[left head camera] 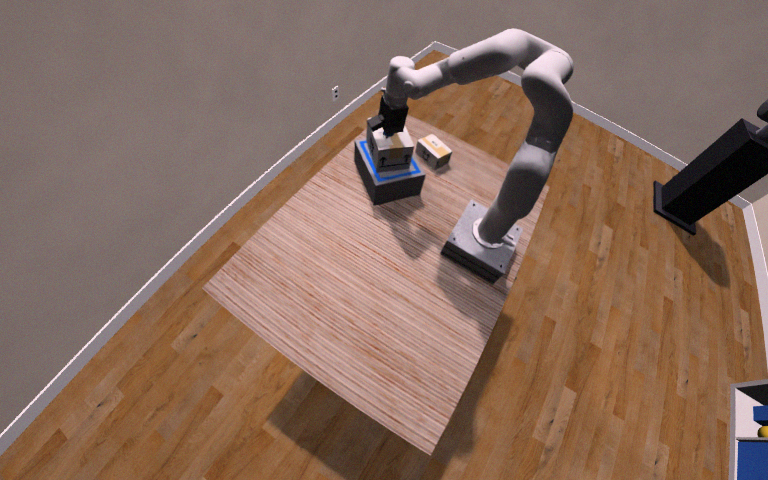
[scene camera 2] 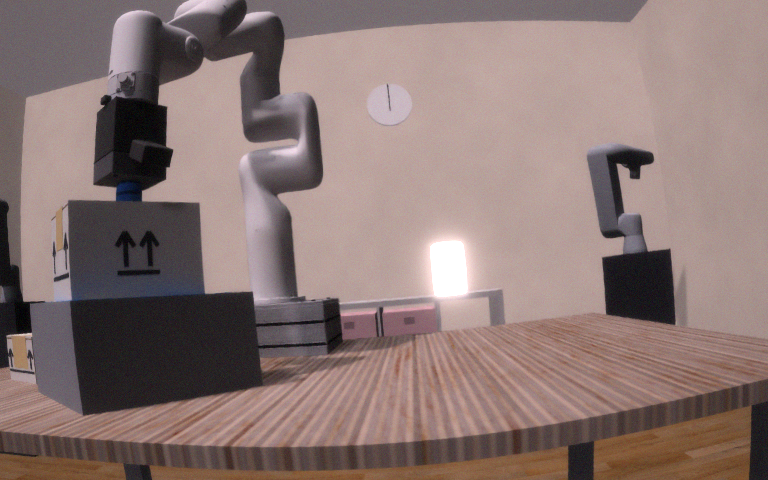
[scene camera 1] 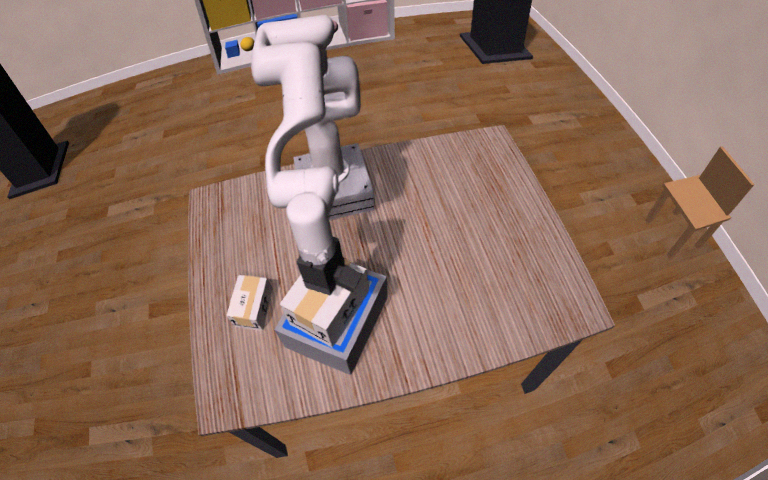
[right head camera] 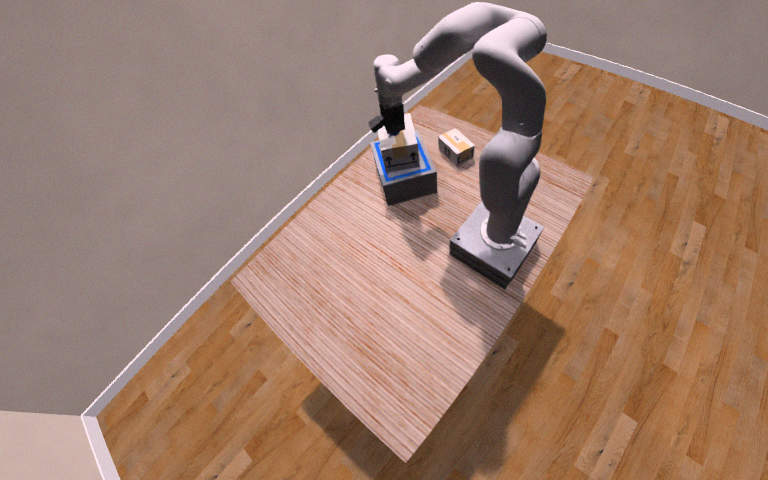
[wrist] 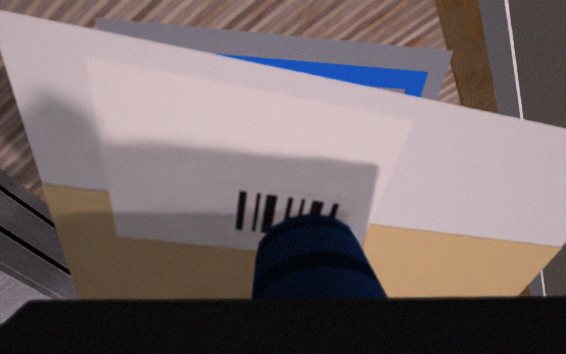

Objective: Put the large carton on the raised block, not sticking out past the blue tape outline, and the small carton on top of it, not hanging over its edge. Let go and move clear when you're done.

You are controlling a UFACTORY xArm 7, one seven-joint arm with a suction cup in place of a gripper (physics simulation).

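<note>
The large carton [left head camera: 394,157] [right head camera: 403,158] [scene camera 1: 310,308] [scene camera 2: 135,249] [wrist: 465,170] is upright on the raised grey block [left head camera: 397,189] [right head camera: 411,186] [scene camera 2: 169,350], with no clear gap between them in scene camera 2. The blue tape [left head camera: 399,174] [scene camera 1: 341,346] [wrist: 320,69] shows around its visible sides; some of the outline is hidden under or behind it. My suction cup [scene camera 2: 129,192] [wrist: 315,255] presses on the carton's top beside the barcode and is shut on it. The small carton [left head camera: 434,150] [right head camera: 456,146] [scene camera 1: 247,301] [scene camera 2: 20,353] lies flat on the table beside the block.
The arm's base plate [left head camera: 481,243] [right head camera: 498,249] [scene camera 1: 353,189] stands on the table [left head camera: 339,294] [scene camera 1: 464,254]. The block is close to the table's edge. Off the table are a chair [scene camera 1: 696,200], a shelf unit and dark pedestals.
</note>
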